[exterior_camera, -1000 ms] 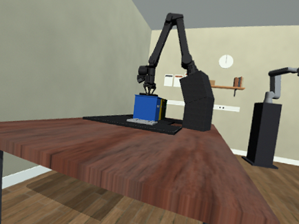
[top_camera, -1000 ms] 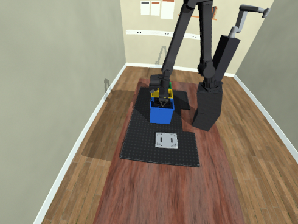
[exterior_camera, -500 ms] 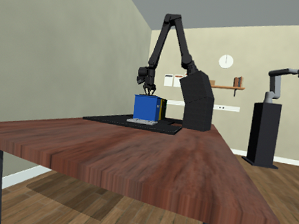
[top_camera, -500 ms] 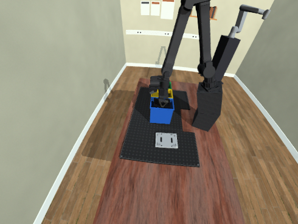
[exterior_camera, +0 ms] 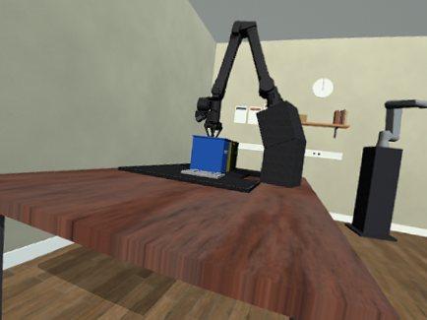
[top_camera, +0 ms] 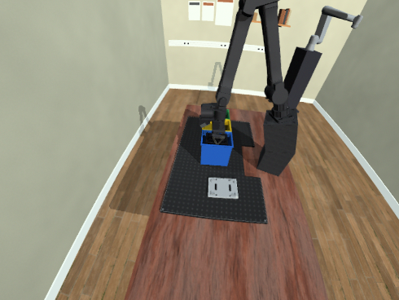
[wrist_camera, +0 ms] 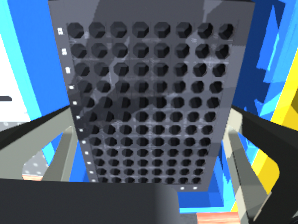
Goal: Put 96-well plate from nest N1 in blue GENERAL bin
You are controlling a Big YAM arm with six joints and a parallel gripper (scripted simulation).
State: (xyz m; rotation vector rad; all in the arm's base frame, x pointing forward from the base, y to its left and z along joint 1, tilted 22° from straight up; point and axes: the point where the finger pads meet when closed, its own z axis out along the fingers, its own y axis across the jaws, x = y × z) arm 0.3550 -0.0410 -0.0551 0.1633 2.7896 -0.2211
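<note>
Now: the 96-well plate right at my hand. Round my hand: blue bin (9 cm below); then yellow bin (13 cm to the right, 9 cm below, 2 cm behind); then green bin (26 cm to the right, 9 cm below, 4 cm behind).
</note>
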